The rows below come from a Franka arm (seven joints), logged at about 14 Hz.
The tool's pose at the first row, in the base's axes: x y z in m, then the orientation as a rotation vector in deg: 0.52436 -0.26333 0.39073 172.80 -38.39 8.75
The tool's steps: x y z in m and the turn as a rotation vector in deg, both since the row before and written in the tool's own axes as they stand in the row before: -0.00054 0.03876 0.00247 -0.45 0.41 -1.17; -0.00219 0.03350 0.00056 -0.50 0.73 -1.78; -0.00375 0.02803 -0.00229 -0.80 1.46 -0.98; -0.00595 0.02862 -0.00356 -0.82 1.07 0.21; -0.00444 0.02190 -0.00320 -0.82 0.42 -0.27; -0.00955 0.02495 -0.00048 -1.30 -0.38 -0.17; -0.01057 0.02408 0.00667 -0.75 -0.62 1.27
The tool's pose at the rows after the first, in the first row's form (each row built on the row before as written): 0.50763 -0.29835 0.38922 172.58 -36.53 9.14; 0.49206 -0.32810 0.38962 172.36 -33.72 9.96; 0.47776 -0.35240 0.39277 171.42 -32.04 11.79; 0.46141 -0.37648 0.39724 170.29 -32.19 13.11; 0.44881 -0.39476 0.40135 169.44 -31.70 13.42; 0.43078 -0.41445 0.40247 168.33 -31.43 12.40; 0.41294 -0.43413 0.39695 167.49 -33.35 11.39
